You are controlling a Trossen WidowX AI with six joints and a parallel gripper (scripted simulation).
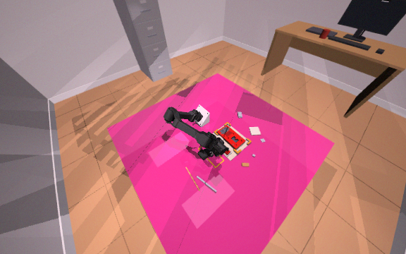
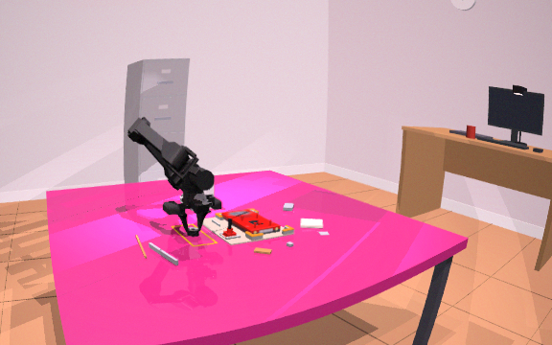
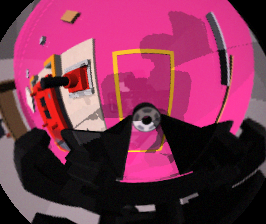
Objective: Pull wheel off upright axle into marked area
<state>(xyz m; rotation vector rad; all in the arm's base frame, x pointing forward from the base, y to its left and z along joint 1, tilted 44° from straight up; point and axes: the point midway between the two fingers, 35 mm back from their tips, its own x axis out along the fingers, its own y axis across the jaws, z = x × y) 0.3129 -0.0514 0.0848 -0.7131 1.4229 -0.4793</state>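
Right now my gripper tip is right at the dark wheel. Also, from my gripper tip: pencil 200 mm to the right, 70 mm ahead, 10 mm below; grey bar 150 mm ahead, 140 mm to the right; white card 410 mm to the left, 30 mm ahead.
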